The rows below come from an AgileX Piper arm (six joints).
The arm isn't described. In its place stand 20 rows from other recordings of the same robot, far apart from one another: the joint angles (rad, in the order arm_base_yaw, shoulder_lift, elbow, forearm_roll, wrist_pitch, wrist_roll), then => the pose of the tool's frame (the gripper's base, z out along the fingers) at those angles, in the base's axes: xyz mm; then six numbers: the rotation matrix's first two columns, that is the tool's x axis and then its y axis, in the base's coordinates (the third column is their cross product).
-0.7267 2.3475 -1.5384 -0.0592 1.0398 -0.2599 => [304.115, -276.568, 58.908, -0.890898, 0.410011, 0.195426, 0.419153, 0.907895, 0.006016]
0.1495 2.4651 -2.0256 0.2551 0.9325 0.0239 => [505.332, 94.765, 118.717, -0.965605, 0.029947, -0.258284, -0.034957, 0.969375, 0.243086]
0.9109 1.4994 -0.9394 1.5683 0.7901 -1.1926 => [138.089, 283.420, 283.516, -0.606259, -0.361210, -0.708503, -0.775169, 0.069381, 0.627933]
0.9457 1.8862 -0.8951 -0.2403 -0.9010 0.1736 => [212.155, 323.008, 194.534, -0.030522, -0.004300, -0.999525, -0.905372, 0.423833, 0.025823]
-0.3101 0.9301 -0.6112 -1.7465 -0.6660 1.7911 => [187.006, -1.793, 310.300, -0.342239, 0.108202, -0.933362, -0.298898, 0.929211, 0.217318]
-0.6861 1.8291 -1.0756 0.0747 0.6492 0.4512 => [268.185, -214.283, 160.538, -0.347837, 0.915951, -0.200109, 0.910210, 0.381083, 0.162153]
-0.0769 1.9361 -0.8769 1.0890 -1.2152 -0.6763 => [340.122, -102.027, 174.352, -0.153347, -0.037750, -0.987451, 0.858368, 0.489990, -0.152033]
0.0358 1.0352 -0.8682 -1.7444 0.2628 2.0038 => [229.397, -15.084, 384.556, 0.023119, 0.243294, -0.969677, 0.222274, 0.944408, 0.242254]
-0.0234 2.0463 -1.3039 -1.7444 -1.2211 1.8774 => [393.421, 75.023, 190.334, -0.809139, -0.043904, -0.585975, -0.554532, 0.386940, 0.736730]
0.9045 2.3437 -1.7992 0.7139 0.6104 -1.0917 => [287.761, 421.254, 138.922, -0.050187, -0.748831, -0.660858, -0.997892, 0.064863, 0.002285]
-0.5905 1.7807 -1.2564 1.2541 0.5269 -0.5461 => [355.083, -185.656, 258.721, -0.277062, 0.836005, -0.473637, 0.425534, 0.548718, 0.719604]
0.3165 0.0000 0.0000 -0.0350 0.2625 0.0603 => [52.606, 16.359, 189.500, -0.173557, -0.028963, -0.984398, -0.298238, 0.954177, 0.024508]
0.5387 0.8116 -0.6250 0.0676 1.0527 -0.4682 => [102.269, 67.344, 268.466, -0.486669, -0.780624, -0.392147, -0.813238, 0.568785, -0.122989]
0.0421 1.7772 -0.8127 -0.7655 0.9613 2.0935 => [266.735, -40.510, 138.266, -0.076168, 0.820298, -0.566842, 0.994992, 0.025629, -0.096611]
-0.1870 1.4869 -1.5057 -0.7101 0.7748 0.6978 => [318.104, -102.426, 414.913, -0.412819, 0.210707, -0.886105, 0.618590, 0.778938, -0.102965]
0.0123 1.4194 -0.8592 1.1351 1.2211 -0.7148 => [239.164, 80.453, 267.012, -0.951480, -0.053765, -0.302978, -0.285861, 0.518850, 0.805654]
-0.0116 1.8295 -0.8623 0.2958 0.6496 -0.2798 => [292.045, 12.659, 117.471, -0.997132, -0.029499, -0.069700, -0.041220, 0.984020, 0.173221]
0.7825 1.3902 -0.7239 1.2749 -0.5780 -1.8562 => [232.723, 164.316, 259.340, -0.064517, -0.776773, -0.626467, -0.368437, 0.601962, -0.708446]
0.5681 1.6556 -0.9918 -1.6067 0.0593 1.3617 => [307.070, 189.606, 233.482, -0.324210, -0.494263, -0.806593, -0.591509, 0.771325, -0.234895]
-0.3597 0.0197 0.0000 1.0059 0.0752 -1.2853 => [56.220, -14.973, 208.489, -0.056408, -0.274140, -0.960034, 0.287536, 0.916365, -0.278565]
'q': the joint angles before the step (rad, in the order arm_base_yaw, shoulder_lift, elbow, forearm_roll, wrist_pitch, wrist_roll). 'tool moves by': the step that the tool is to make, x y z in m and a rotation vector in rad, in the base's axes. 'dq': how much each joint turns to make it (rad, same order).
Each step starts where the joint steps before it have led.
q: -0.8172, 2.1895, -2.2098, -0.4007, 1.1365, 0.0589
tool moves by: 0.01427, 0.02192, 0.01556, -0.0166, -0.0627, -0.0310
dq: 0.0564, -0.0320, 0.0000, -0.0205, 0.0143, 0.1019
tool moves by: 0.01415, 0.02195, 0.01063, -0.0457, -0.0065, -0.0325
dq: 0.0681, -0.0195, 0.0021, -0.0845, 0.0265, 0.1013
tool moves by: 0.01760, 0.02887, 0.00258, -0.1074, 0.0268, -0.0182
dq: 0.0963, -0.0341, 0.0759, -0.1719, -0.0150, 0.1411
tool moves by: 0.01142, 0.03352, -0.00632, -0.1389, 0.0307, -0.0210
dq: 0.1026, -0.0563, 0.1596, -0.2264, -0.0232, 0.2042
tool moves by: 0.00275, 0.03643, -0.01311, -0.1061, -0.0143, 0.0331
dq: 0.0911, -0.0810, 0.2160, -0.1839, -0.0528, 0.2195
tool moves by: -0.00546, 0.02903, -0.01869, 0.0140, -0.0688, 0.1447
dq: 0.0450, -0.0994, 0.2259, -0.0583, -0.1760, 0.1428
